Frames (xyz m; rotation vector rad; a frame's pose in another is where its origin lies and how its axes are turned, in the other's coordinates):
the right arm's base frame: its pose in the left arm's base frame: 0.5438 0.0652 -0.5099 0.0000 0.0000 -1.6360
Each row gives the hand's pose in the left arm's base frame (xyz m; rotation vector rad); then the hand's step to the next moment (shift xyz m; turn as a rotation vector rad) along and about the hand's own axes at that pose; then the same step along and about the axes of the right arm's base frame.
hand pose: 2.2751 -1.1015 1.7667 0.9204 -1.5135 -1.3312
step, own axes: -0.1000 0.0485 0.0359 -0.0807 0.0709 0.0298
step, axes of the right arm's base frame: -0.1119 -0.0075 0.0325 -0.0952 -0.0063 0.0576
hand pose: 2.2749 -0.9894 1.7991 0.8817 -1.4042 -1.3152
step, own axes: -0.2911 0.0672 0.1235 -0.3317 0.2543 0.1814
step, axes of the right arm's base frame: -0.3172 -0.0576 0.0237 -0.3977 -0.0873 0.2044
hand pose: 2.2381 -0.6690 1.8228 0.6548 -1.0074 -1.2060
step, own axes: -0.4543 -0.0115 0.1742 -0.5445 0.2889 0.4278
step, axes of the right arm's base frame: -0.4366 -0.2063 -0.0603 -0.6197 -0.3151 0.2823
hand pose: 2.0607 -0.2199 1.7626 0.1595 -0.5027 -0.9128
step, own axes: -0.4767 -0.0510 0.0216 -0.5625 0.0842 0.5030
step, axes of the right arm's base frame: -0.3274 -0.3099 -0.1645 -0.5027 -0.4998 0.2720
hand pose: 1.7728 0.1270 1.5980 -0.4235 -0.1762 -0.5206
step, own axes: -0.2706 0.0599 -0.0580 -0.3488 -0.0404 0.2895
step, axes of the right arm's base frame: -0.1287 -0.2060 -0.1455 -0.2266 -0.3509 0.1807
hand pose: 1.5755 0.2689 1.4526 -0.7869 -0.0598 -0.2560
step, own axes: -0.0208 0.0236 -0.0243 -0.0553 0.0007 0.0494
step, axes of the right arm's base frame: -0.0021 -0.0154 -0.0366 -0.0433 -0.0542 0.0262
